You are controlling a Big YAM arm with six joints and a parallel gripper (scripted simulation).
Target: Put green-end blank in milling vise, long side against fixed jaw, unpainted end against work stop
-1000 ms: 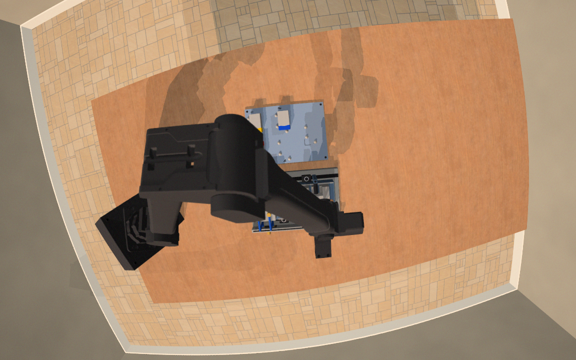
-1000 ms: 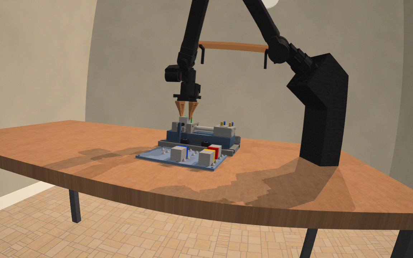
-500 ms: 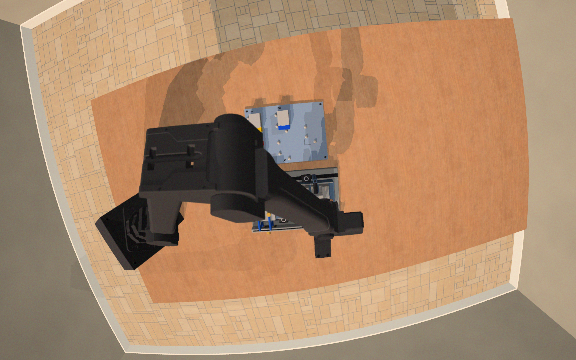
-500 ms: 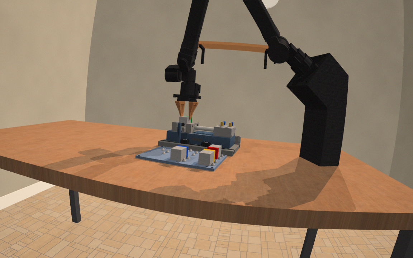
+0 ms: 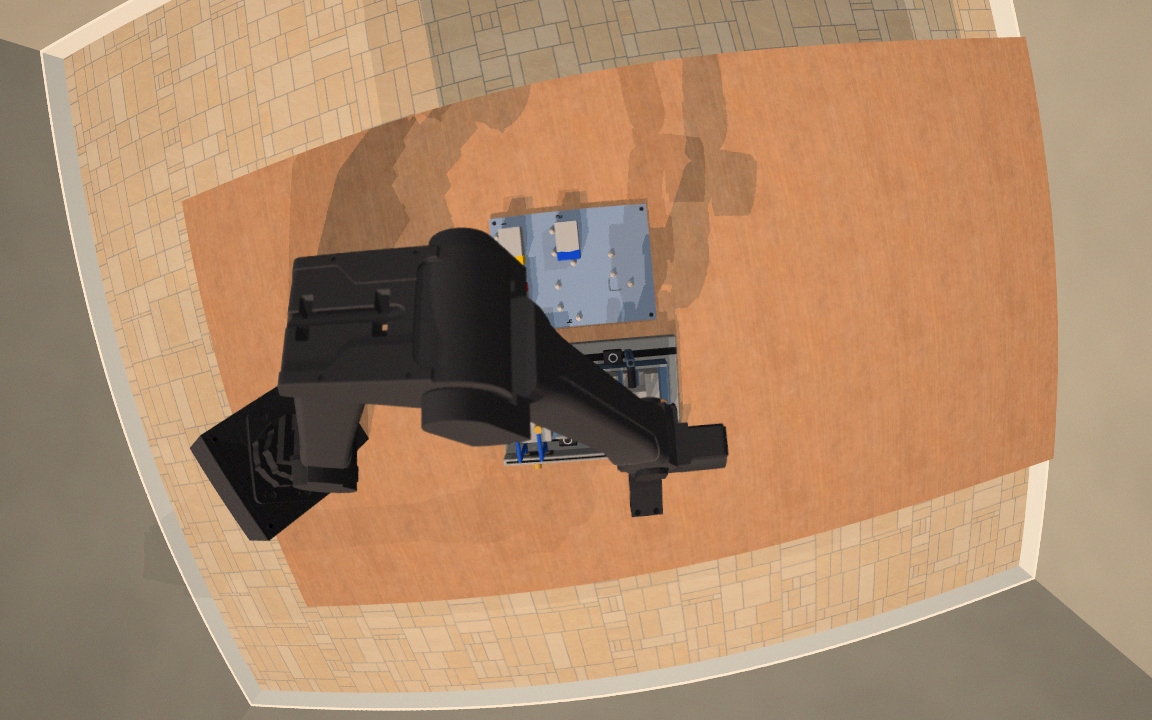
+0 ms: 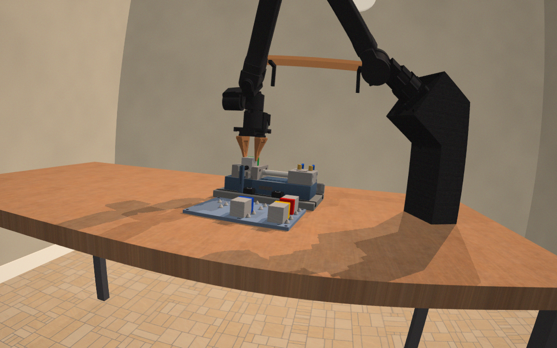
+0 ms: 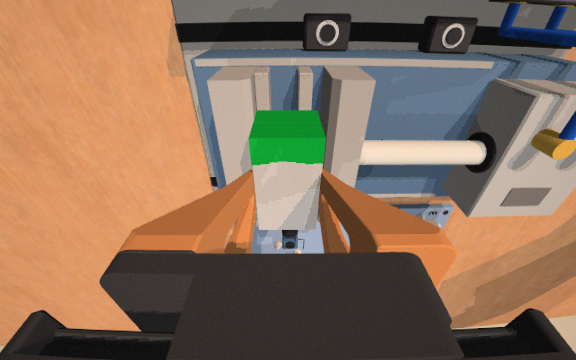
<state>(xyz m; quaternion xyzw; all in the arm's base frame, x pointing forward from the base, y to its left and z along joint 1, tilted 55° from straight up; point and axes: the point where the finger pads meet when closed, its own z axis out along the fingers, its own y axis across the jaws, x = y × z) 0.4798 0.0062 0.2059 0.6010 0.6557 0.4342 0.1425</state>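
Now: the green-ended blank 20 mm below my hand. Also, from my hand: moving jaw 30 mm behind, 10 mm to the right, 40 mm below; then pale rod 80 mm behind, 30 mm to the right, 40 mm below; then fixed jaw 30 mm ahead, 10 mm to the left, 40 mm below.
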